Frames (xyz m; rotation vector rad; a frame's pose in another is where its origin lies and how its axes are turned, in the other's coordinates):
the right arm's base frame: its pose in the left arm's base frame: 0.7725 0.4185 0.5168 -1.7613 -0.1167 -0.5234
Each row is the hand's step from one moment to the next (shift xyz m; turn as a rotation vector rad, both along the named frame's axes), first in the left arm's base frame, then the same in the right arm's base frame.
Working: the left arm's base frame: its pose in the right arm's base frame: -0.8166 0.3033 -0.5293 1.7613 0.1167 0.5234

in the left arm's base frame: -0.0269 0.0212 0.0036 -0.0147 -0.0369 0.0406
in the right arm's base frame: -0.0267 -0.0182 0.0118 0.0106 -0.0320 -0.0457
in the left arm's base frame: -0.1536 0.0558 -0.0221 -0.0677 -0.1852 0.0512
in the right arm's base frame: -0.1571 -0.0486 0.0128 -0.0031 -0.0213 -0.2026
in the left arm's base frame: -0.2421 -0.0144 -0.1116 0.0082 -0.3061 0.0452
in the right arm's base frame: -0.2585 0.0192 -0.0639 0.0860 0.0424 -0.2943
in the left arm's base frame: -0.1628 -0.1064 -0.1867 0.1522 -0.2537 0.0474
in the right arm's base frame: -0.2001 0.1386 -0.1159 0.2051 0.0772 -0.2043
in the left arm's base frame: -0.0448 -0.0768 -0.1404 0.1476 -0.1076 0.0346
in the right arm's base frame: -0.0818 0.1306 -0.0621 0.1670 0.0489 -0.0655
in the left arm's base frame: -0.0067 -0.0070 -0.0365 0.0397 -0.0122 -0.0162
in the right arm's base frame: -0.0194 0.0323 -0.0025 0.0313 0.0317 0.0024
